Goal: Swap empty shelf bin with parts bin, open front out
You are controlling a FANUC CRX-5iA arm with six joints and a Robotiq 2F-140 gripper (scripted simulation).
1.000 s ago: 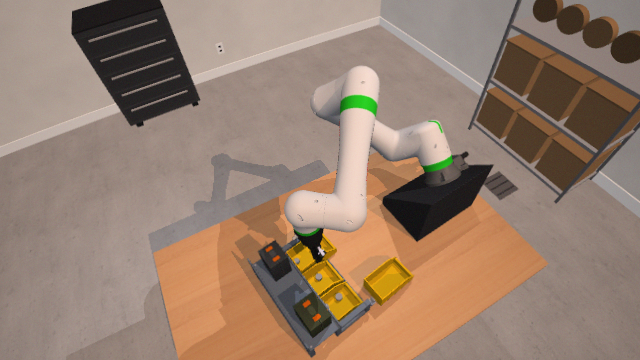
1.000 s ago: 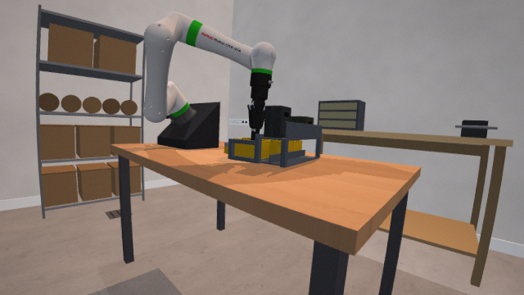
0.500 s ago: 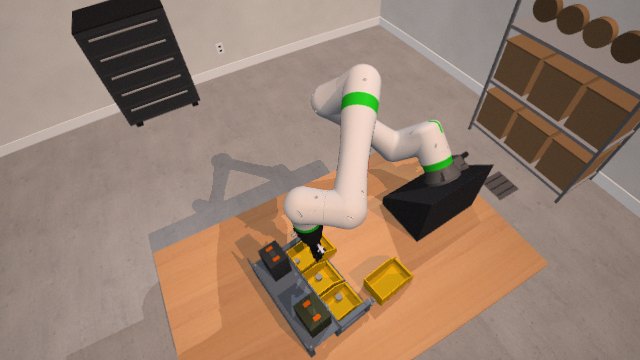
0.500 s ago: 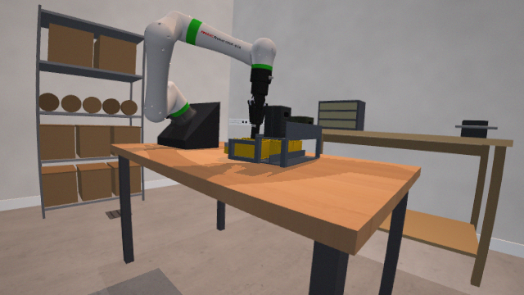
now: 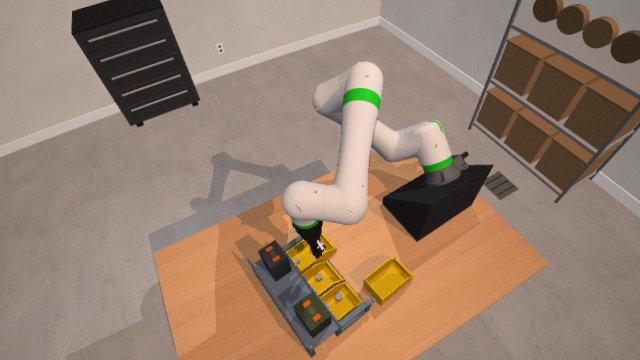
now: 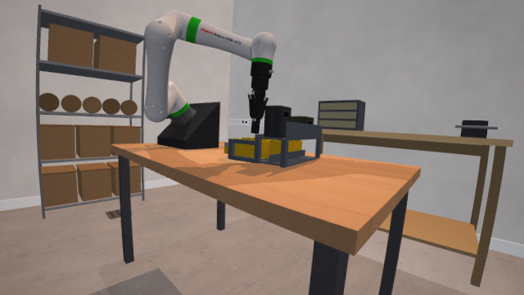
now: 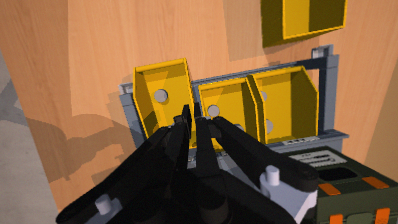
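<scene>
My gripper is now 120 mm above the grey round part, 70 mm to the left of it and 30 mm past it. From my hand the other things lie so: grey shelf: 80 mm below, 80 mm ahead, 70 mm to the left.
</scene>
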